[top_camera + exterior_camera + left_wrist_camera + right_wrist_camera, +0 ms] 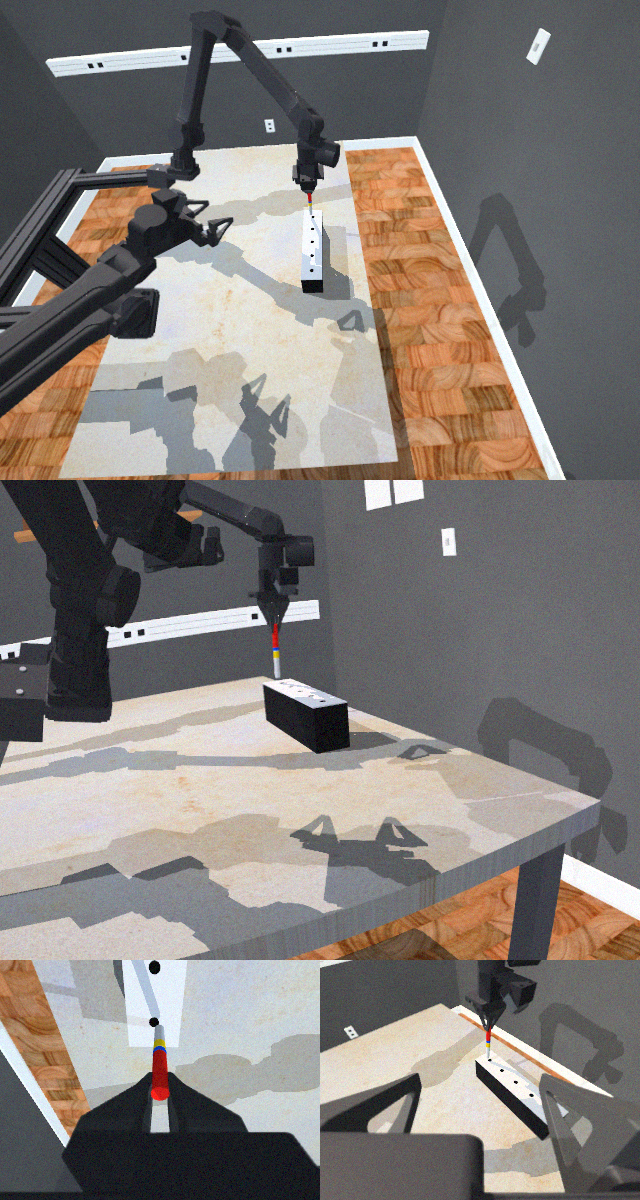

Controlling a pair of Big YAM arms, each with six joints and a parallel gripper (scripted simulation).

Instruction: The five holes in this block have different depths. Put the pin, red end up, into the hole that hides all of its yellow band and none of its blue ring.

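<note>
Right now my left hand is 12 cm to the left of the block and 17 cm above it. Also, from my left hand: pin: 4 cm below.
</note>
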